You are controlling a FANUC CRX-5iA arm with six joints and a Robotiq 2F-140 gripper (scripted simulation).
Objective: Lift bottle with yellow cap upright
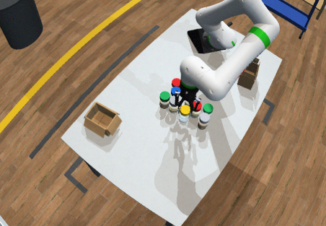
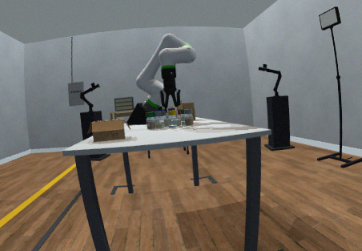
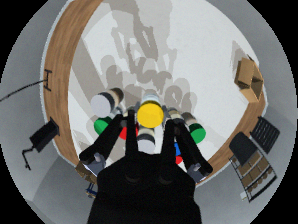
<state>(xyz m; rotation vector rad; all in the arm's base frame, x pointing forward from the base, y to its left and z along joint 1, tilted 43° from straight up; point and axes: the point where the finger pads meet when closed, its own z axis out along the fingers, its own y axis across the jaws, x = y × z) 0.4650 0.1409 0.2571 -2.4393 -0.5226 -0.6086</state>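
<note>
My gripper is now 80 mm to the left of the grey-capped bottle, 40 mm above it and 10 mm short of it. The rest, counted from my hand: red-capped bottle 160 mm to the right, 70 mm behind, 40 mm below.
</note>
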